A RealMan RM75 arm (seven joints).
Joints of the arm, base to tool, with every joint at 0 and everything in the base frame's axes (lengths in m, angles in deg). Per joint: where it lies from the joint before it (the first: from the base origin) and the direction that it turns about. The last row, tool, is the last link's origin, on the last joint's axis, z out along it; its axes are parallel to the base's.
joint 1: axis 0 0 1 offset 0 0 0.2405
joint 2: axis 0 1 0 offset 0 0 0
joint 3: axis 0 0 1 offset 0 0 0.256
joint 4: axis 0 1 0 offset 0 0 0
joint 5: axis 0 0 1 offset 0 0 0.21
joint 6: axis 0 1 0 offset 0 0 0
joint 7: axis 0 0 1 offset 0 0 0.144
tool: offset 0 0 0
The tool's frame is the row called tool.
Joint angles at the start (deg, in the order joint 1, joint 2, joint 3, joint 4, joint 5, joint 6, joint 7):
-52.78 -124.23 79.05 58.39 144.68 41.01 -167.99
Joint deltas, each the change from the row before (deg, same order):
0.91 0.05 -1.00 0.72 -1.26 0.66 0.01
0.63 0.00 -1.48 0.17 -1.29 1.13 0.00
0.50 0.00 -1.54 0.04 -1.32 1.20 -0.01
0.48 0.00 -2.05 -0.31 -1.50 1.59 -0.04
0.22 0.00 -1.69 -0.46 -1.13 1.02 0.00
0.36 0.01 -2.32 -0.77 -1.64 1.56 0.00
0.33 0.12 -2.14 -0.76 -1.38 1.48 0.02
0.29 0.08 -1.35 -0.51 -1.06 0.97 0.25
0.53 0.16 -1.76 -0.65 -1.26 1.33 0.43
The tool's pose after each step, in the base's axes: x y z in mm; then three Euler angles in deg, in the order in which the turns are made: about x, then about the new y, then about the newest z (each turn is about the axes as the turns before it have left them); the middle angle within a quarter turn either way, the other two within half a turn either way. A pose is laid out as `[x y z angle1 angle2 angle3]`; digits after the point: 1 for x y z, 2 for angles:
[-56.5 460.3 -38.2 -136.96 1.44 -49.42]
[-62.1 460.0 -35.0 -137.47 1.53 -51.99]
[-67.3 459.5 -32.0 -138.07 1.70 -54.58]
[-74.7 458.9 -29.0 -138.97 1.77 -57.86]
[-80.0 459.0 -26.8 -139.51 1.95 -60.40]
[-88.1 458.3 -24.4 -140.46 2.24 -64.02]
[-96.0 457.7 -21.6 -141.27 2.50 -67.21]
[-101.2 457.0 -20.1 -141.82 2.82 -69.17]
[-109.4 455.6 -17.7 -142.50 3.14 -71.60]

